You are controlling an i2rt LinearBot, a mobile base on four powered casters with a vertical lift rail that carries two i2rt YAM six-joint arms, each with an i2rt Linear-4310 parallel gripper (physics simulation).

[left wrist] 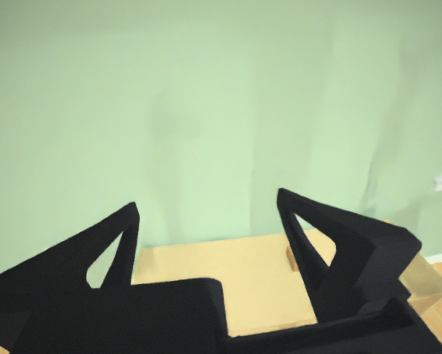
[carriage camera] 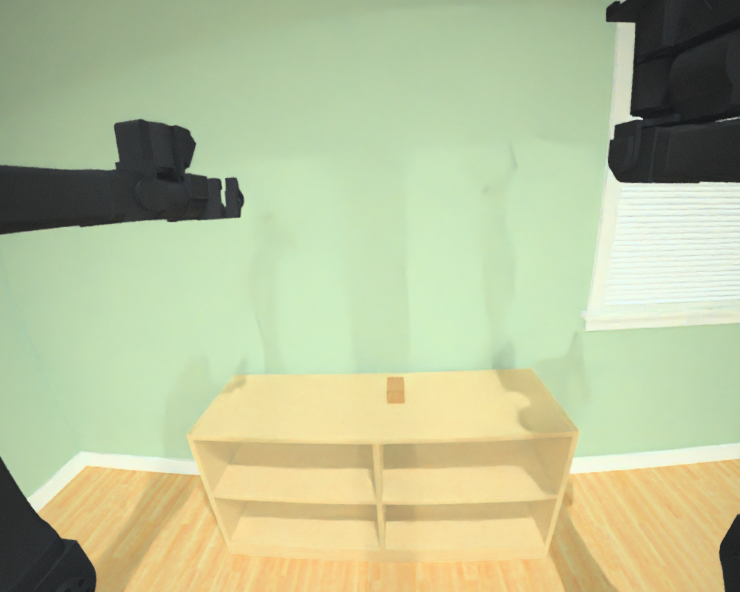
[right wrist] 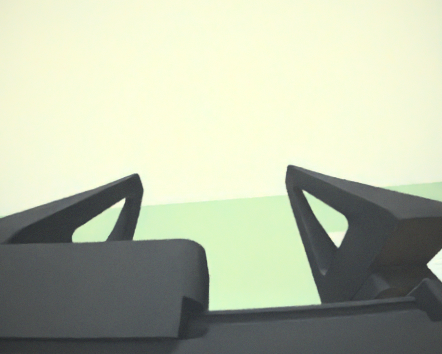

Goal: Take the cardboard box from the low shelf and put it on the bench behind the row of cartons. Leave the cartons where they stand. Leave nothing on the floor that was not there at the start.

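Frame: origin at the left arm's base, x left, y down, z back, level; millimetres.
Seen in the pictures: left gripper, fingertip midpoint: (left wrist: 208, 202) (carriage camera: 219, 200); right gripper, fingertip midpoint: (right wrist: 213, 177).
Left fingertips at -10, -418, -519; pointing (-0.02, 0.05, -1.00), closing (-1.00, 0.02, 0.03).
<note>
Offsets run from my left fingertips to a thing's top centre, as dx, dy, dz. "*": to the spot under its first point. Level surfaces: height alone.
A small brown cardboard box {-340, +649, -340} (carriage camera: 395, 390) (left wrist: 292, 259) sits on the top board of a low wooden shelf {dy +698} (carriage camera: 296, 413) (left wrist: 260, 295), near the middle and toward the back. In the left wrist view a finger partly hides it. My left gripper (carriage camera: 233, 197) (left wrist: 208, 202) is open and empty, high above the shelf and to the left of the box in the carriage view. My right gripper (right wrist: 213, 177) is open and empty, raised and facing the upper wall and ceiling; its fingertips are unclear in the carriage view. The bench and the row of cartons do not show.
The shelf has open compartments below its top board and stands close to a green wall (carriage camera: 320, 246). A window with blinds {* -1400, +231, -469} (carriage camera: 672, 246) is at the right. Wooden floor {dy +1308} (carriage camera: 654, 524) lies around the shelf. My arms reach in at both sides of the carriage view.
</note>
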